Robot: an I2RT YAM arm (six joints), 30 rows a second.
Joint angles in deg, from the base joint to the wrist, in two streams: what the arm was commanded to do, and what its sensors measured. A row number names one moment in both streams.
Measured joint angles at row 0:
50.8 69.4 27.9 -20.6 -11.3 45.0
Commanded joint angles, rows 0 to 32:
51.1 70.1 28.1 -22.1 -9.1 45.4
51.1 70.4 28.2 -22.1 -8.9 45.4
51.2 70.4 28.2 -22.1 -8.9 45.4
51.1 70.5 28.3 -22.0 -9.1 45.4
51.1 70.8 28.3 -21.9 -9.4 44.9
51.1 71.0 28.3 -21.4 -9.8 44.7
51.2 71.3 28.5 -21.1 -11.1 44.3
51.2 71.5 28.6 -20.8 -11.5 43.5
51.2 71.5 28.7 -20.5 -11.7 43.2
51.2 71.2 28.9 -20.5 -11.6 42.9
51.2 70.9 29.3 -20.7 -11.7 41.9
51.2 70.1 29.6 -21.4 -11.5 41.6
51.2 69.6 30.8 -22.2 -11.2 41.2
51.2 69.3 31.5 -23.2 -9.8 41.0
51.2 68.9 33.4 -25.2 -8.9 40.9
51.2 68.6 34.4 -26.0 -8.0 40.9
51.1 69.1 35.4 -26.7 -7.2 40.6
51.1 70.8 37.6 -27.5 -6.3 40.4
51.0 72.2 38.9 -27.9 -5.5 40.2
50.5 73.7 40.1 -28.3 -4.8 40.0
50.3 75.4 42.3 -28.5 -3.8 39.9
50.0 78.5 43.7 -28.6 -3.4 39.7
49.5 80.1 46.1 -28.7 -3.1 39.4
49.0 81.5 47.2 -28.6 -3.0 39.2
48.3 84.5 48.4 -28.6 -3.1 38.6
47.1 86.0 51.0 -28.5 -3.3 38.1
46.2 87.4 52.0 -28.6 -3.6 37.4
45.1 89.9 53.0 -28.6 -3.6 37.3
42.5 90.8 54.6 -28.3 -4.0 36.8
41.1 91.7 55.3 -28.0 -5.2 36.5
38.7 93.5 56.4 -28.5 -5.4 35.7
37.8 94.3 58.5 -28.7 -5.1 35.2
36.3 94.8 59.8 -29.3 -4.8 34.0
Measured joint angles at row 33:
40.2 93.7 54.9 -27.9 -5.5 37.3
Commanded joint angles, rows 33 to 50:
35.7 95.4 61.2 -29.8 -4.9 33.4
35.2 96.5 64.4 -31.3 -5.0 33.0
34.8 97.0 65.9 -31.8 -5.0 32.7
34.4 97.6 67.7 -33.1 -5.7 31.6
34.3 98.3 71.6 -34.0 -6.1 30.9
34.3 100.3 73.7 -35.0 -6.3 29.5
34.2 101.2 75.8 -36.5 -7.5 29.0
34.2 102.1 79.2 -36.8 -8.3 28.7
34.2 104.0 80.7 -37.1 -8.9 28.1
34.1 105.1 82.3 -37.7 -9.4 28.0
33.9 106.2 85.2 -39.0 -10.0 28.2
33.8 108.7 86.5 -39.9 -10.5 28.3
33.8 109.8 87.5 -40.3 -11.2 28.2
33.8 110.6 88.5 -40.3 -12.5 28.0
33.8 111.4 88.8 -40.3 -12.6 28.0
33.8 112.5 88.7 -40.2 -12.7 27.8
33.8 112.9 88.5 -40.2 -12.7 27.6
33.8 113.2 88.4 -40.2 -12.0 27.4
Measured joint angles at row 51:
34.0 111.8 87.4 -36.9 -10.3 29.0
